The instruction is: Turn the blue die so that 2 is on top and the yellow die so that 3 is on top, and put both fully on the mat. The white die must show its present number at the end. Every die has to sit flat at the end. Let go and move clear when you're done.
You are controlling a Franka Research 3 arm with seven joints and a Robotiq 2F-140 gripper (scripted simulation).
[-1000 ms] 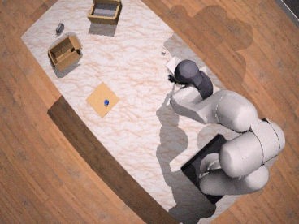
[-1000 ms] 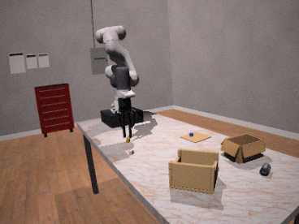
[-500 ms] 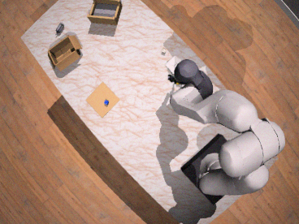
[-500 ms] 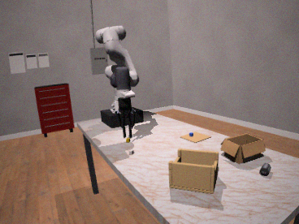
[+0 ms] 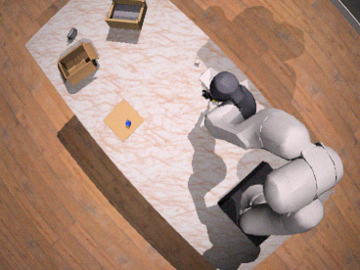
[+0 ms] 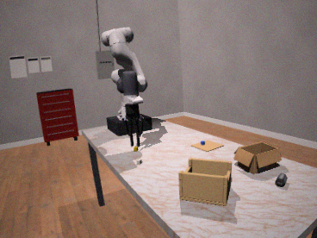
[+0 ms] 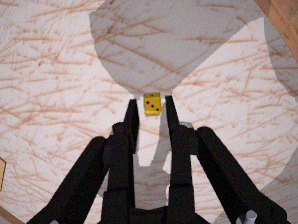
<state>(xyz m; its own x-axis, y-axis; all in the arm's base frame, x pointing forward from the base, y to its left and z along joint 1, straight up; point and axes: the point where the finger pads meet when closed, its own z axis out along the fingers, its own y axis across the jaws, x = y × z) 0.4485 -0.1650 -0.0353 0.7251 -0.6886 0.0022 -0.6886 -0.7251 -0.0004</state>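
Now: the yellow die 5 cm below my hand. The rest, counted from my hand: white die (18 cm ahead, 6 cm to the right, 5 cm below); then blue die (18 cm ahead, 36 cm to the left, 5 cm below); then tan mat (21 cm ahead, 37 cm to the left, 6 cm below).
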